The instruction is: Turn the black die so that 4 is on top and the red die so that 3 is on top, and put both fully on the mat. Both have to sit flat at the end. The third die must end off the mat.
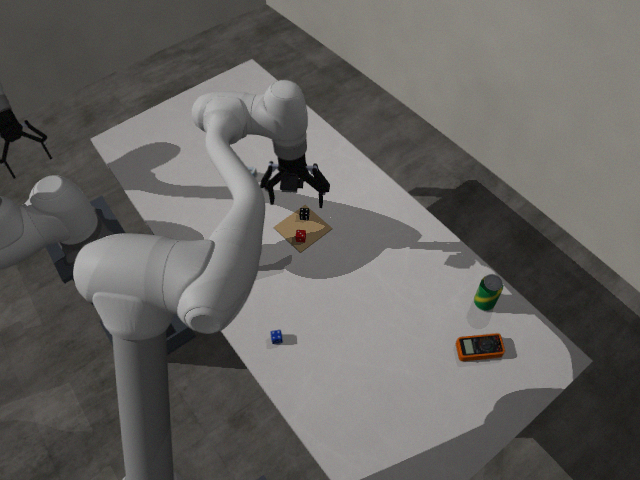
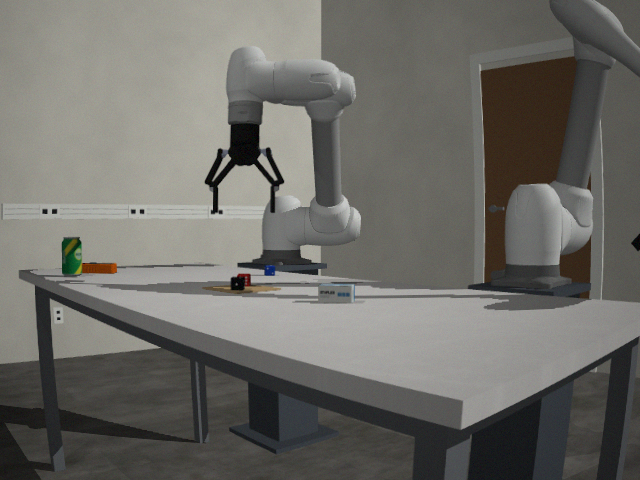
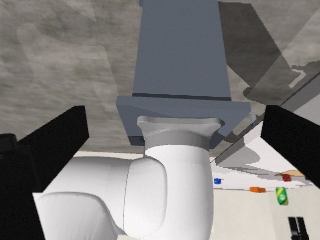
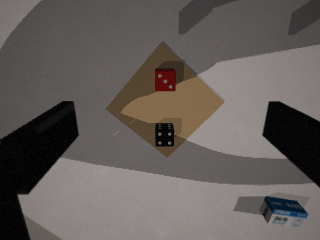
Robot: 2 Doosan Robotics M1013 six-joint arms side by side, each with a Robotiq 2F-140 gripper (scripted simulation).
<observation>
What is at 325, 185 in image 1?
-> My right gripper.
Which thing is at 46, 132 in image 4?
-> My right gripper.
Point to a tan mat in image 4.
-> At 138, 105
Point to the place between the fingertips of my right gripper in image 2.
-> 243, 212
</observation>
